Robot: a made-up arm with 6 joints. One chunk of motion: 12 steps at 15 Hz.
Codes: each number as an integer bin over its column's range. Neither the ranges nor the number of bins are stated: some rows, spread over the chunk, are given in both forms.
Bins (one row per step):
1: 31 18 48 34 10 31
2: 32 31 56 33 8 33
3: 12 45 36 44 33 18
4: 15 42 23 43 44 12
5: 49 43 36 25 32 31
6: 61 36 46 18 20 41
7: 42 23 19 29 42 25
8: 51 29 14 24 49 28
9: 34 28 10 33 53 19
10: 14 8 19 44 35 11
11: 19 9 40 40 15 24
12: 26 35 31 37 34 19
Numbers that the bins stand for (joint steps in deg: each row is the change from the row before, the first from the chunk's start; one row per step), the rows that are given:
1: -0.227 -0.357 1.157 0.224 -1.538 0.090
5: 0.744 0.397 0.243 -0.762 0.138 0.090
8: 0.852 -0.025 -1.433 -0.871 1.433 0.033
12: -0.497 0.156 -0.138 0.552 0.290 -0.138
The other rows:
2: -0.173 0.035 1.767 0.114 -1.690 0.129
3: -1.252 0.457 0.243 1.319 0.214 -0.157
4: -1.090 0.367 -0.748 1.210 1.052 -0.271
6: 1.392 0.186 1.005 -1.529 -0.776 0.281
7: 0.367 -0.206 -1.052 -0.324 0.900 -0.024
9: -0.065 -0.056 -1.738 0.114 1.738 -0.138
10: -1.144 -0.659 -1.052 1.319 0.367 -0.290
11: -0.875 -0.629 0.548 0.881 -1.157 -0.043

